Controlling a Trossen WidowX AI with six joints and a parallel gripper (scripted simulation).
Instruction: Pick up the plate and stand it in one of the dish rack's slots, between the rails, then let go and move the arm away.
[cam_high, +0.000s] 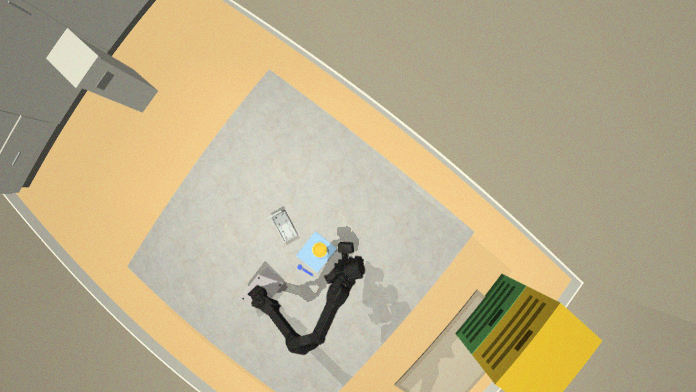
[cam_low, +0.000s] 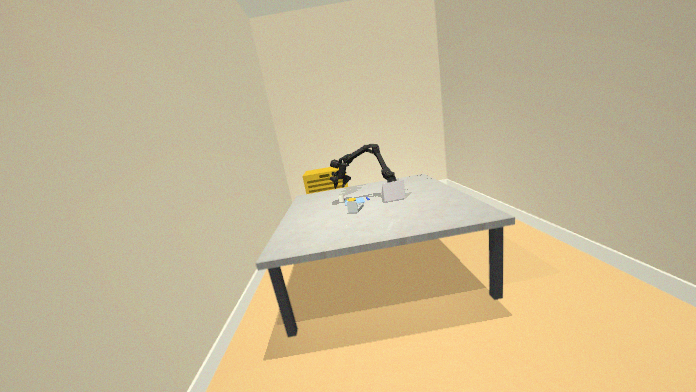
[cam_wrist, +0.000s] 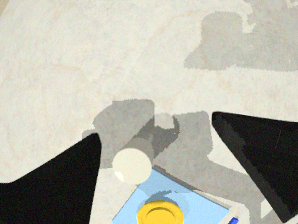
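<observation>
The yellow plate is 100 mm behind my gripper tip, 120 mm to the left of it and 80 mm below it. Round my gripper tip: dish rack 140 mm behind, 310 mm to the left, 80 mm below; then white cup 10 mm behind, 60 mm to the left, 70 mm below; then light blue mat 120 mm behind, 120 mm to the left, 100 mm below.
</observation>
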